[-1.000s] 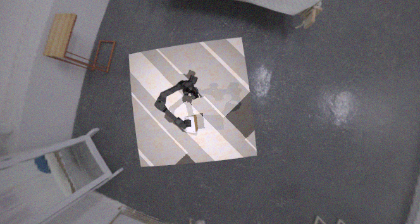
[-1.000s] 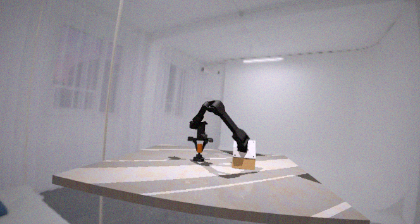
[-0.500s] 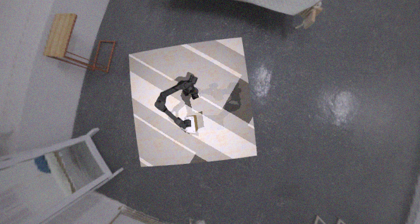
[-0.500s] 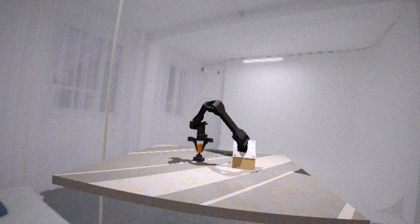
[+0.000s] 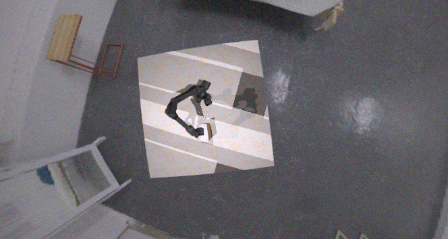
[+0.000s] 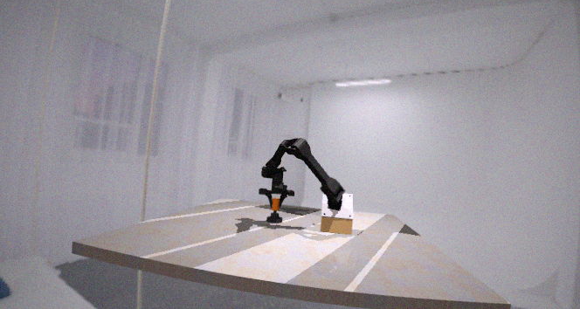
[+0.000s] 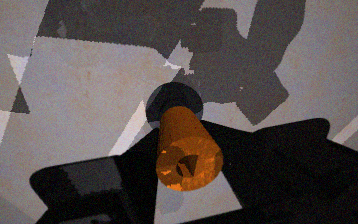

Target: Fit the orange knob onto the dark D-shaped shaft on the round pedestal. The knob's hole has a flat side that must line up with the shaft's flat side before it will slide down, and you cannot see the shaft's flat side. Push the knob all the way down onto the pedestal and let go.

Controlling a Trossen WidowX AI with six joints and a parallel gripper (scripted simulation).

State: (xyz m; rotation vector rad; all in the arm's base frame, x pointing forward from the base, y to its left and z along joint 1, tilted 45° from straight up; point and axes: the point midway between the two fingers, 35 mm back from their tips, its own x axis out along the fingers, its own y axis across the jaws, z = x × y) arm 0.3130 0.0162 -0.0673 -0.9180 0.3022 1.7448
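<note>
Now: gripper tip 2 cm below the orange knob. From my gripper tip the other things lie so: dark round pedestal (4 cm below).
</note>
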